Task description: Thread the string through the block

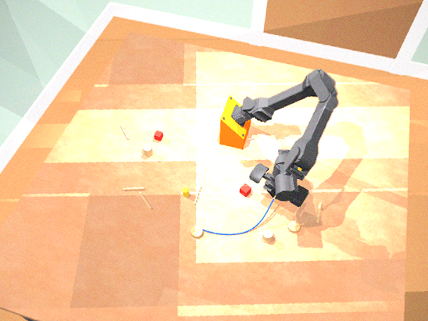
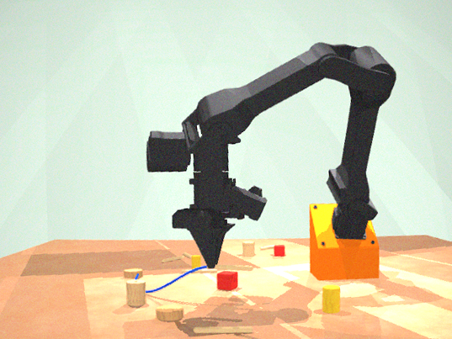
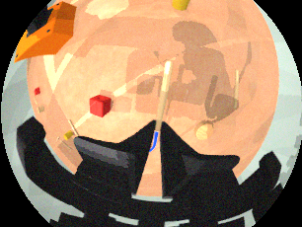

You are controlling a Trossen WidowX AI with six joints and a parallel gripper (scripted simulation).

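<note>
Right now my gripper tip is 210 mm to the left of the round wooden button, 180 mm short of it and 50 mm above it. From my gripper tip the other things lie so: red cube: 110 mm to the right, 40 mm below, 20 mm behind; loose stick: 160 mm to the left, 50 mm below, 40 mm behind; thin wooden stick: 10 mm behind.
</note>
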